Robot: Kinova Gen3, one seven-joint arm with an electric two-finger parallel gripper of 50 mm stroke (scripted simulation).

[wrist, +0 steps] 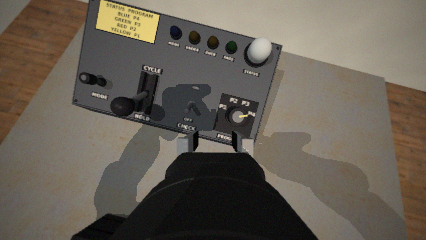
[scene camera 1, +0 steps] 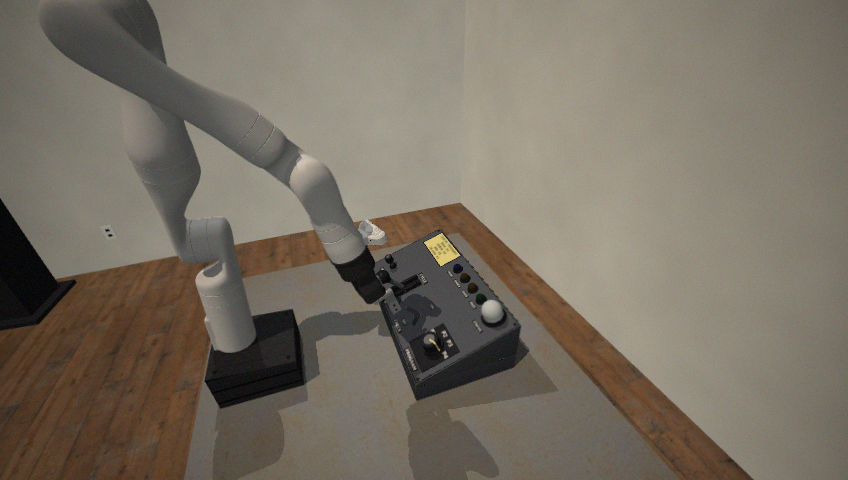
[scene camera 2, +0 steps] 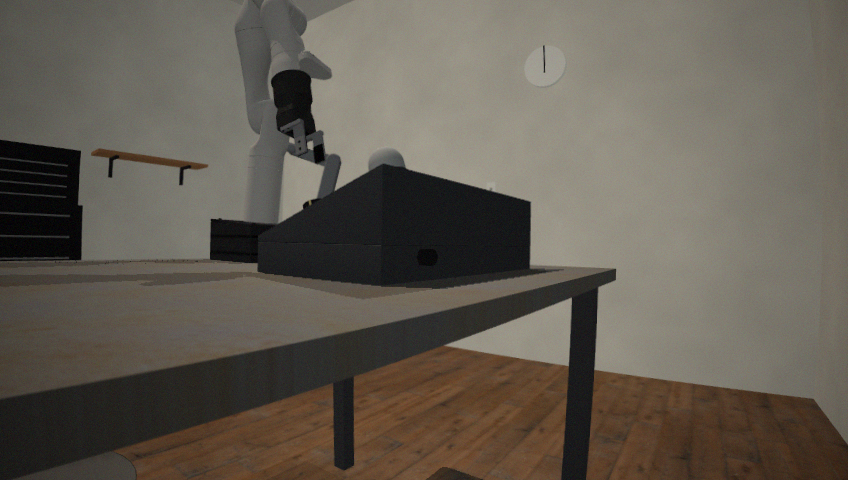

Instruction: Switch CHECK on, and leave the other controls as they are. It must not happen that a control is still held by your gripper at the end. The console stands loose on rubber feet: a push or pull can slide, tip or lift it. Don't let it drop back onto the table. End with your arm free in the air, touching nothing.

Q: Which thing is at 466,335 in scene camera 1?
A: A dark console.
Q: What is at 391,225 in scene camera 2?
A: A dark console.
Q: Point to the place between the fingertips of my gripper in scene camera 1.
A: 390,305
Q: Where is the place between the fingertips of my gripper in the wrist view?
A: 215,138
